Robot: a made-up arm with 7 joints. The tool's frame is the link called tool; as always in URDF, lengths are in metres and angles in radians.
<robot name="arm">
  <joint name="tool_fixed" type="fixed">
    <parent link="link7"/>
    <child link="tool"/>
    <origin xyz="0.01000 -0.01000 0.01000" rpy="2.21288 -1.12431 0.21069"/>
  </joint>
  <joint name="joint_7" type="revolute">
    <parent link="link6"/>
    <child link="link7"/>
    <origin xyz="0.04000 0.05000 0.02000" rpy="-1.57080 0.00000 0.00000"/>
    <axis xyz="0 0 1"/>
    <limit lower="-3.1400" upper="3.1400"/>
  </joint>
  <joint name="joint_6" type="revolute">
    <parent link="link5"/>
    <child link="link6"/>
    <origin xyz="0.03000 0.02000 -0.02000" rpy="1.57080 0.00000 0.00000"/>
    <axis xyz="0 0 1"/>
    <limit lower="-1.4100" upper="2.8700"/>
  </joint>
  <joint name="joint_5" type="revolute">
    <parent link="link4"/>
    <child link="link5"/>
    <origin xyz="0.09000 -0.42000 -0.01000" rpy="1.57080 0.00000 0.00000"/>
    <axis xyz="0 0 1"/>
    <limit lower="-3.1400" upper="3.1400"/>
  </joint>
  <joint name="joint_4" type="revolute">
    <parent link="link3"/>
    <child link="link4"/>
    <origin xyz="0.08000 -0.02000 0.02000" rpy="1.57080 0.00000 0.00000"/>
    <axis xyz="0 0 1"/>
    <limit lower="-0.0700" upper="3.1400"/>
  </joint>
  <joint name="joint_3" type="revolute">
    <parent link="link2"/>
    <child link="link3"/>
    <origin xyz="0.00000 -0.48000 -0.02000" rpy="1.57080 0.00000 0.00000"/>
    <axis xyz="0 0 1"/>
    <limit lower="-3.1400" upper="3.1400"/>
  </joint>
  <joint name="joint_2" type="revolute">
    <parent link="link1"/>
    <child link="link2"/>
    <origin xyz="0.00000 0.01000 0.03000" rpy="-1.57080 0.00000 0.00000"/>
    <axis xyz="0 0 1"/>
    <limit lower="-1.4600" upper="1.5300"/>
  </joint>
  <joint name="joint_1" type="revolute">
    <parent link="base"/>
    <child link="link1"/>
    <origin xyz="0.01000 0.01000 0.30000" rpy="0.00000 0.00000 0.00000"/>
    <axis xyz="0 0 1"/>
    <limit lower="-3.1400" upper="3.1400"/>
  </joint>
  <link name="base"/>
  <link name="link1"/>
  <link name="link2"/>
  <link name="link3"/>
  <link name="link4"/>
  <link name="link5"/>
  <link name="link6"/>
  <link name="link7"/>
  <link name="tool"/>
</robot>
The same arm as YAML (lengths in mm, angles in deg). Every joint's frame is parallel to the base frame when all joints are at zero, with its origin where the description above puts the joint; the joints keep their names.
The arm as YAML. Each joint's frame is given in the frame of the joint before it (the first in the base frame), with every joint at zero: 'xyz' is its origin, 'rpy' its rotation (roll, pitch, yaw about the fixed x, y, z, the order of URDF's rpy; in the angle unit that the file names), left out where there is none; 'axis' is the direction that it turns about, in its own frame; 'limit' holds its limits. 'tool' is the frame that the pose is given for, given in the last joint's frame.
units:
  length: mm
  angle: deg
joints:
  - name: joint_1
    type: revolute
    origin:
      xyz: [10.0, 10.0, 300.0]
    axis: "+z"
    limit:
      lower: -179.91
      upper: 179.91
  - name: joint_2
    type: revolute
    origin:
      xyz: [0.0, 10.0, 30.0]
    axis: "+y"
    limit:
      lower: -83.65
      upper: 87.66
  - name: joint_3
    type: revolute
    origin:
      xyz: [0.0, -20.0, 480.0]
    axis: "+z"
    limit:
      lower: -179.91
      upper: 179.91
  - name: joint_4
    type: revolute
    origin:
      xyz: [80.0, -20.0, 20.0]
    axis: "-y"
    limit:
      lower: -4.01
      upper: 179.91
  - name: joint_5
    type: revolute
    origin:
      xyz: [90.0, 10.0, -420.0]
    axis: "-z"
    limit:
      lower: -179.91
      upper: 179.91
  - name: joint_6
    type: revolute
    origin:
      xyz: [30.0, -20.0, 20.0]
    axis: "+y"
    limit:
      lower: -80.79
      upper: 164.44
  - name: joint_7
    type: revolute
    origin:
      xyz: [40.0, 20.0, -50.0]
    axis: "-z"
    limit:
      lower: -179.91
      upper: 179.91
tool:
  origin:
    xyz: [10.0, 10.0, -10.0]
    rpy: [-53.21, 64.42, -12.07]

